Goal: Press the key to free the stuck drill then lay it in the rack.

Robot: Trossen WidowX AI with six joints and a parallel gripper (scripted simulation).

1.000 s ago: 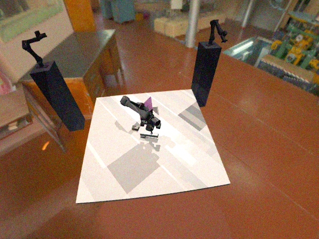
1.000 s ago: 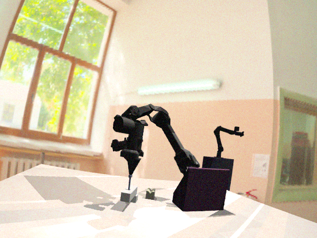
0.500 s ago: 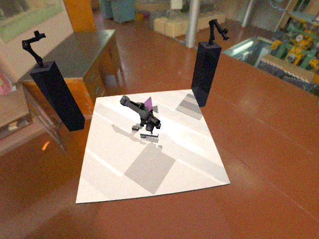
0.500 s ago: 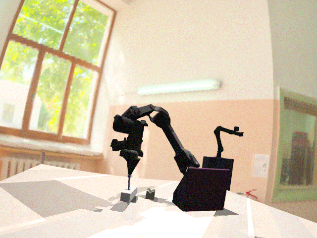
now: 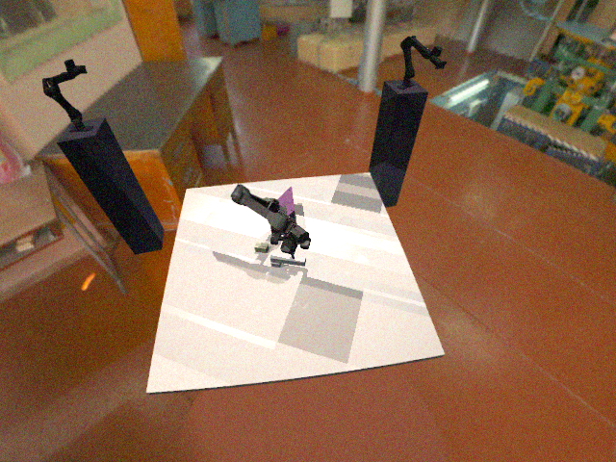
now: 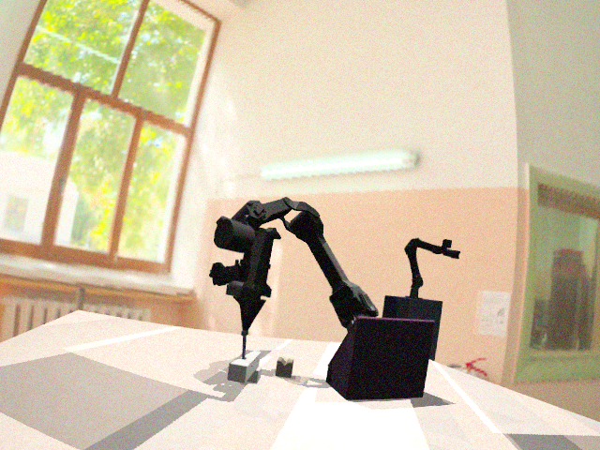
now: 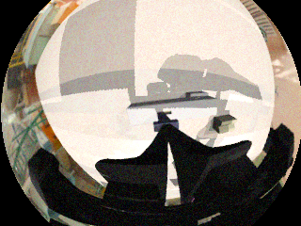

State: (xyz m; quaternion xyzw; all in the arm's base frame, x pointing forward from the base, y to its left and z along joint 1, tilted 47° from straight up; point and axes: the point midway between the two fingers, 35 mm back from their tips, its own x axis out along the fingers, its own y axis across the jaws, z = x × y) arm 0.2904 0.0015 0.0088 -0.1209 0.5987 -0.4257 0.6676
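Now: gripper tip 3 cm above the blue key. The rest, counted from my gripper tip: pale yellow drill (3 cm behind, 4 cm to the right, 8 cm below); olive rack (15 cm behind, 15 cm to the right, 11 cm below).
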